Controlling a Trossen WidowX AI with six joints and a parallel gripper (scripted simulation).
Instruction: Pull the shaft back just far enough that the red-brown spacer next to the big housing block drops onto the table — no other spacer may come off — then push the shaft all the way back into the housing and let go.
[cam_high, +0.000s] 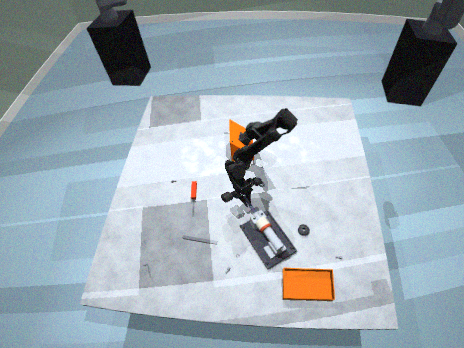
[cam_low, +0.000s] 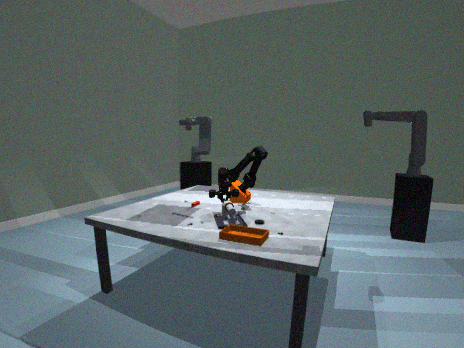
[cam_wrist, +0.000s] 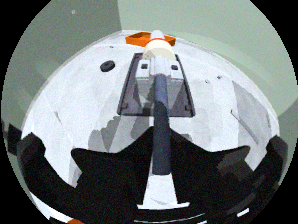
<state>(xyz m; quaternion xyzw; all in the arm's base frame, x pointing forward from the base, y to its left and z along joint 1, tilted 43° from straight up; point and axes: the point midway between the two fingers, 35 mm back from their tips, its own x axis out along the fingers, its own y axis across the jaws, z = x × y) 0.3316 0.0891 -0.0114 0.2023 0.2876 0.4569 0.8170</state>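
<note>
Right now the shaft is 40 mm ahead of my gripper tip, 30 mm to the left of it and 20 mm above it. Round my gripper tip: orange tray (300 mm ahead, 280 mm to the left, 50 mm below); then red-brown spacer (100 mm ahead, 90 mm to the left, 20 mm above); then black ring (60 mm ahead, 250 mm to the left, 50 mm below).
</note>
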